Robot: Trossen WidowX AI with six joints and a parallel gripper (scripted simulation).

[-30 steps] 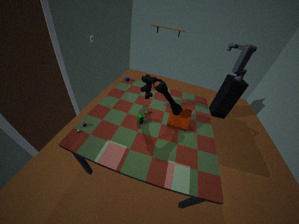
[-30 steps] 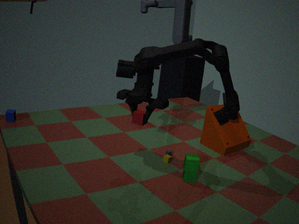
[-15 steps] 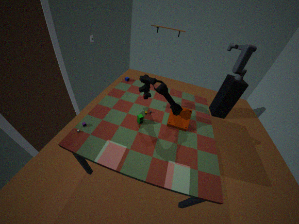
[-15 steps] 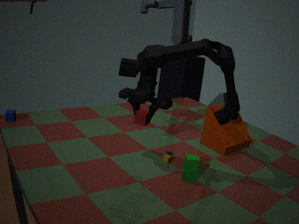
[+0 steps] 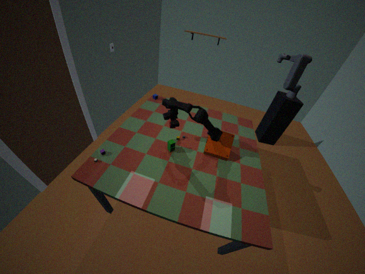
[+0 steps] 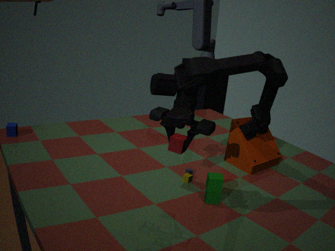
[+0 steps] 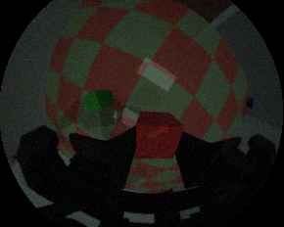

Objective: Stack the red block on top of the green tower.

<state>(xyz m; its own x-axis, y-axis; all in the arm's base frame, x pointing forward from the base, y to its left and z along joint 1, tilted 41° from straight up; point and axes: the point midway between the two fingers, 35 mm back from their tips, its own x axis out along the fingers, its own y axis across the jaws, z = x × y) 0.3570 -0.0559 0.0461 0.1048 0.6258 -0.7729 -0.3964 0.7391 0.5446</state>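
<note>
Right now my gripper tip is 60 mm past the small yellow cube and 120 mm above it. The rest, counted from my gripper tip: purple cube: 450 mm ahead, 340 mm to the left, 120 mm below; red block: 10 mm above; small grey cube: 110 mm behind, 30 mm to the right, 120 mm below.
</note>
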